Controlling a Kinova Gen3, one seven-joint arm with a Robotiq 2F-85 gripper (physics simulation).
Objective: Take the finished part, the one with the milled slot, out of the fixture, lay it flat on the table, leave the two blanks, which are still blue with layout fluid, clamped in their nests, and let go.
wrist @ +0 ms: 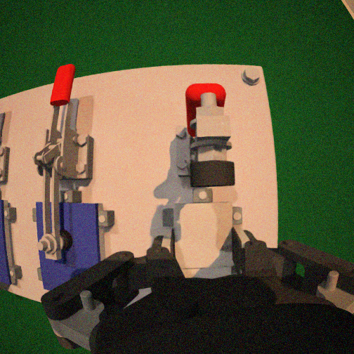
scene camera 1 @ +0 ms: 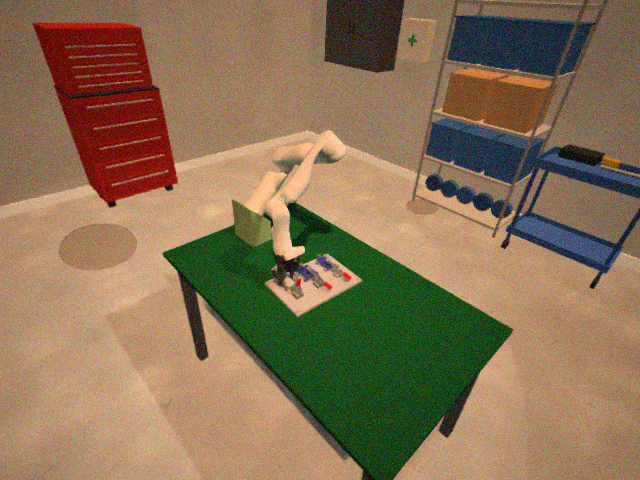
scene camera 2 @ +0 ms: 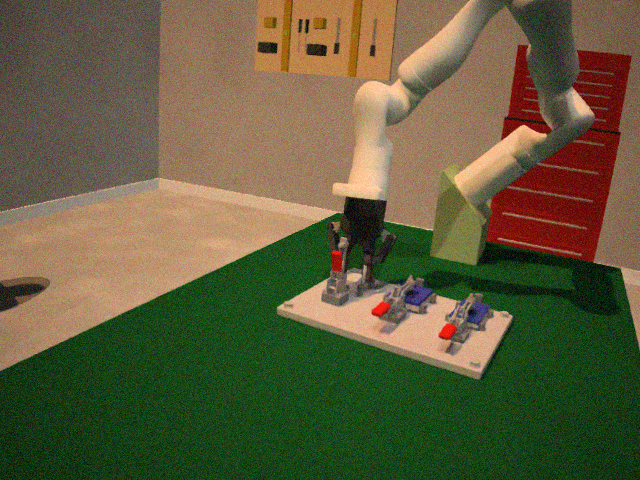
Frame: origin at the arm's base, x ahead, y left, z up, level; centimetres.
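Where they show: gripper, between the fingertips: (scene camera 1: 288, 283) (scene camera 2: 352, 282); arm's base, origin of its link: (scene camera 1: 254, 211) (scene camera 2: 466, 191).
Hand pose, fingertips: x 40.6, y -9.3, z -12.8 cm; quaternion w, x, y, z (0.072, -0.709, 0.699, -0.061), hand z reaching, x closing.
Note:
Each offset is from my fingertips to the centre of the thing. "pt": to the spot under its first point. Level surfaces: height alone.
The finished part {dz +0.3, dx -0.8, dy +0.0 cm} (scene camera 2: 354, 275) (wrist: 197, 227), pale bare metal, sits in its nest at one end of the fixture plate {dz -2.3, dx +3.7, dy +10.9 cm} (scene camera 1: 310, 303) (scene camera 2: 341, 322) (wrist: 135, 125). Its slot cannot be made out. Its toggle clamp is open, with the red handle {dz +4.0, dx +7.5, dy -0.2 cm} (scene camera 1: 298, 282) (scene camera 2: 337, 260) (wrist: 205, 90) upright. My gripper (scene camera 2: 356, 280) (wrist: 202, 239) points down and is shut on this part, one fingertip against each side. The middle blue blank (scene camera 1: 308, 272) (scene camera 2: 421, 295) (wrist: 82, 235) and the far blue blank {dz -0.4, dx -1.4, dy +22.0 cm} (scene camera 1: 324, 262) (scene camera 2: 479, 312) (wrist: 4, 240) lie clamped in their nests, red handles lowered.
The open clamp's body {pt dz +1.1, dx +8.3, dy +0.8 cm} (scene camera 2: 336, 291) (wrist: 212, 122) stands close in front of the part. The middle clamp {dz +1.3, dx +6.6, dy +10.9 cm} (scene camera 2: 395, 307) (wrist: 55, 155) is beside it. The green table {dz -3.0 cm} (scene camera 1: 372, 351) (scene camera 2: 206, 392) extends around the plate. The arm's greenish pedestal (scene camera 1: 250, 224) (scene camera 2: 457, 232) stands behind.

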